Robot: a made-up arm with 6 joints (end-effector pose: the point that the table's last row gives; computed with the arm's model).
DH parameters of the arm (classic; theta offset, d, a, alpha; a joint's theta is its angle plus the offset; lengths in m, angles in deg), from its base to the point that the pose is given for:
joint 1: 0 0.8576 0.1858 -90
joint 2: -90 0 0.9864 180
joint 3: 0 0 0.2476 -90
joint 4: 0 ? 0 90
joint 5: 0 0 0 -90
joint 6: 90 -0.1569 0 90
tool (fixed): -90 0 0 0
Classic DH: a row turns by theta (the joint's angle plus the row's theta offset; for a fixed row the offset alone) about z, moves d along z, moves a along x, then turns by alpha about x.
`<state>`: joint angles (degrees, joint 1 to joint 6).
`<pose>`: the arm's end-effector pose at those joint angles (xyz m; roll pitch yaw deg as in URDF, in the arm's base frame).
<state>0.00 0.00 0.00 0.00 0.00 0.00</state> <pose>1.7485 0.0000 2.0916 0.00 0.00 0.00</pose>
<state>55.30 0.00 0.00 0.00 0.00 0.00</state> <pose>0.9954 1.4375 2.0916 0.00 0.00 55.30</pose>
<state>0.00 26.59 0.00 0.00 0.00 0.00</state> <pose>2.1356 0.0000 1.2616 0.00 26.59 0.00</pose>
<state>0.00 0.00 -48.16 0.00 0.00 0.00</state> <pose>1.4127 0.0000 0.8449 0.00 48.16 0.00</pose>
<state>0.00 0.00 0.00 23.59 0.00 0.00</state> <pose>1.7485 0.0000 2.0916 -23.59 0.00 0.00</pose>
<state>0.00 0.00 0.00 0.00 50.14 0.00</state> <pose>1.6922 0.0000 2.2120 0.00 -50.14 0.00</pose>
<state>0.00 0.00 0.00 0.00 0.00 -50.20</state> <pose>1.7485 0.0000 2.0916 50.20 0.00 0.00</pose>
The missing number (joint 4, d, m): -1.4058
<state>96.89 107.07 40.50 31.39 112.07 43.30</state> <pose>-0.3158 1.9818 -0.5199 -59.29 -41.25 136.83</pose>
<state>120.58 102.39 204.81 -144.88 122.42 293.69</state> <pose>-0.3053 0.6663 1.9068 -106.02 22.03 88.99</pose>
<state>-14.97 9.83 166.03 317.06 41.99 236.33</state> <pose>-1.1484 0.2331 2.1470 -17.26 8.52 -167.53</pose>
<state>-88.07 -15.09 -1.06 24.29 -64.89 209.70</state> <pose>-0.0137 -1.3300 2.2815 116.44 44.25 -119.40</pose>
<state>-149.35 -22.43 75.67 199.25 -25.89 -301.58</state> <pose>0.6289 0.3464 3.2569 -63.23 -56.36 15.59</pose>
